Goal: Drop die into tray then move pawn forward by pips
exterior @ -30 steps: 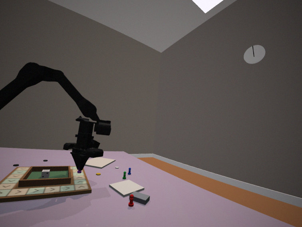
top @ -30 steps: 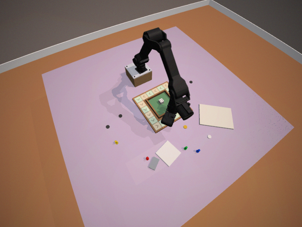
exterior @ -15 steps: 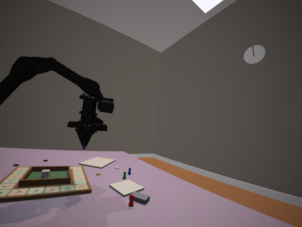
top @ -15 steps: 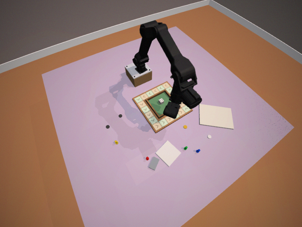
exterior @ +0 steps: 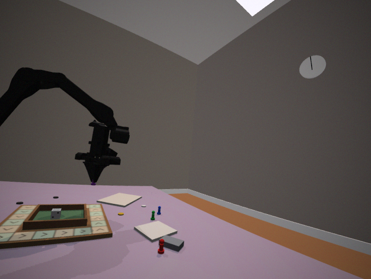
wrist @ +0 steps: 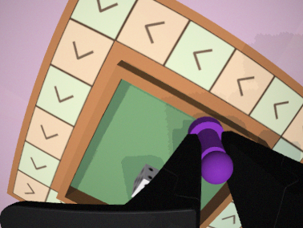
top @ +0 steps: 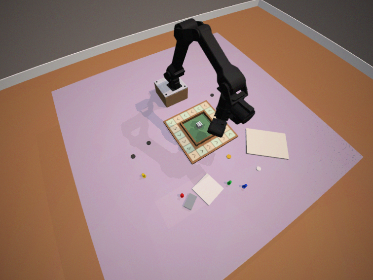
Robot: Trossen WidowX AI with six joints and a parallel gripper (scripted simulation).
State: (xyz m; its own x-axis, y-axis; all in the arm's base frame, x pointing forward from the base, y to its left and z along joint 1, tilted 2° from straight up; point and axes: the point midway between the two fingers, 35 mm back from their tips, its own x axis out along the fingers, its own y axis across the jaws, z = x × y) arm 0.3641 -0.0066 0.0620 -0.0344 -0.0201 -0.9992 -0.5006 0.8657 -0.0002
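The white die lies 11 cm behind my gripper tip, 2 cm to the right of it and 10 cm below it. Also, from my gripper tip: green dice tray (9 cm behind, 2 cm to the right, 12 cm below); then purple pawn (1 cm above); then yellow disc (11 cm ahead, 12 cm below).
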